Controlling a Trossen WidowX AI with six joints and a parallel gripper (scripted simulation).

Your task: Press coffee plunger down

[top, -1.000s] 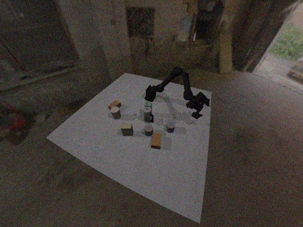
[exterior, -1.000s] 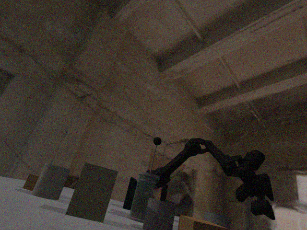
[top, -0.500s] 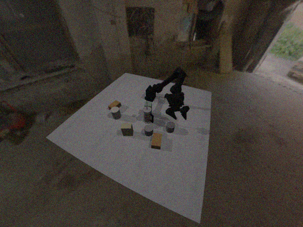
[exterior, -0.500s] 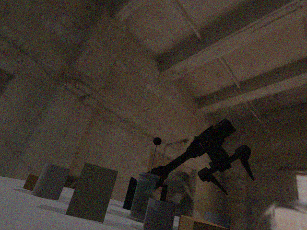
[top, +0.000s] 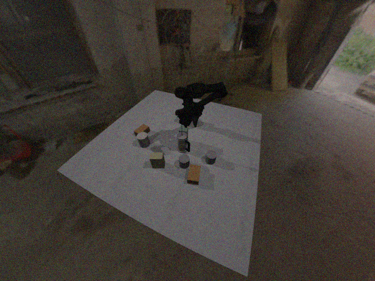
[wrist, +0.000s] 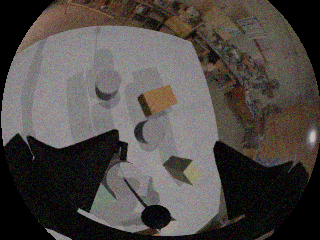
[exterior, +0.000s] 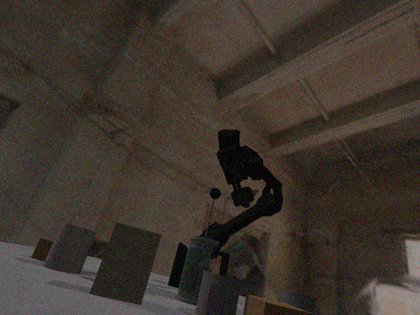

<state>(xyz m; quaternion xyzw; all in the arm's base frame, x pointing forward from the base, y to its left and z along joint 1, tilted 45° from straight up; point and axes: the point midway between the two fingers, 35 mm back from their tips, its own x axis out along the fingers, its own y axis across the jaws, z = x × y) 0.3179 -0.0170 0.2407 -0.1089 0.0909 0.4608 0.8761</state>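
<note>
My gripper tip is now 20 mm past the coffee press, 60 mm to the left of it and 140 mm above it. Also, from my gripper tip: pale-topped block: 170 mm ahead, 160 mm to the right, 210 mm below.
</note>
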